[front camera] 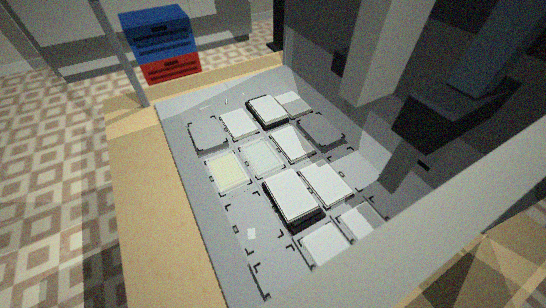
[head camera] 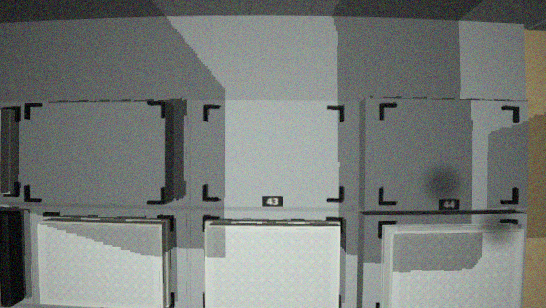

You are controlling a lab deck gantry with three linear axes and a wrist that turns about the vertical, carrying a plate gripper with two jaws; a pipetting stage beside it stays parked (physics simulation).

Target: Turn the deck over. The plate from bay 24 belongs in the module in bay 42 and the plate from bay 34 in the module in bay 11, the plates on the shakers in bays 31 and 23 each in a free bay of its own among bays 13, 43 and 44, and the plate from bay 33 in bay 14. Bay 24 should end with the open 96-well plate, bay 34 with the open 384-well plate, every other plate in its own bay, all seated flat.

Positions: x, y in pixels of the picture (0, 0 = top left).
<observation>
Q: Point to a bay 11 module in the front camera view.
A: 207, 134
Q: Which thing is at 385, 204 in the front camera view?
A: A bay 44.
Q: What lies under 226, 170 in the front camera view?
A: A yellow 96-well plate.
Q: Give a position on a bay 13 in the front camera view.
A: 247, 210
</observation>
